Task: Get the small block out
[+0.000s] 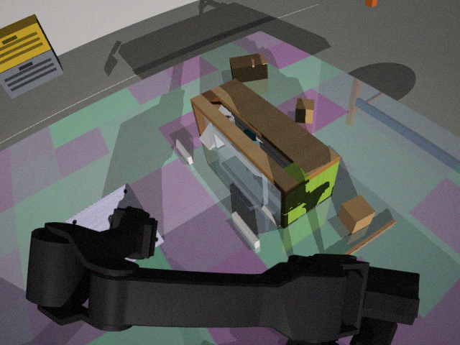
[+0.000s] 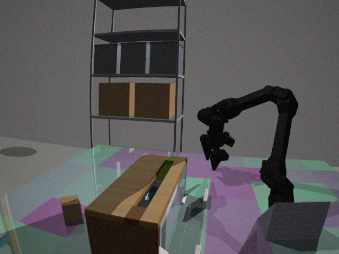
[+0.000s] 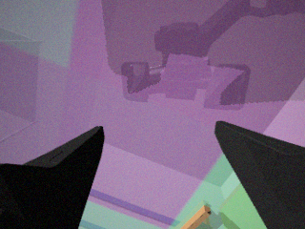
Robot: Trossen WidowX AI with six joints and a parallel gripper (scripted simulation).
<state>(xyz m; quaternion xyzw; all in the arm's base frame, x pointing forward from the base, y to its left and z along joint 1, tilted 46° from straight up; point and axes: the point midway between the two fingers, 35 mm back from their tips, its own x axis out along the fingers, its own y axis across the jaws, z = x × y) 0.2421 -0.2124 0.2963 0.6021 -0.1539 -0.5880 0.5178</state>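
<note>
The box lies 42 cm to the left of my gripper tip, 6 cm ahead of it and 3 cm above it. From my gripper tip the other things lie so: thin wooden stick (17 cm ahead, 11 cm to the left, 3 cm below); then teal block (43 cm to the left, 8 cm ahead, 5 cm above).
</note>
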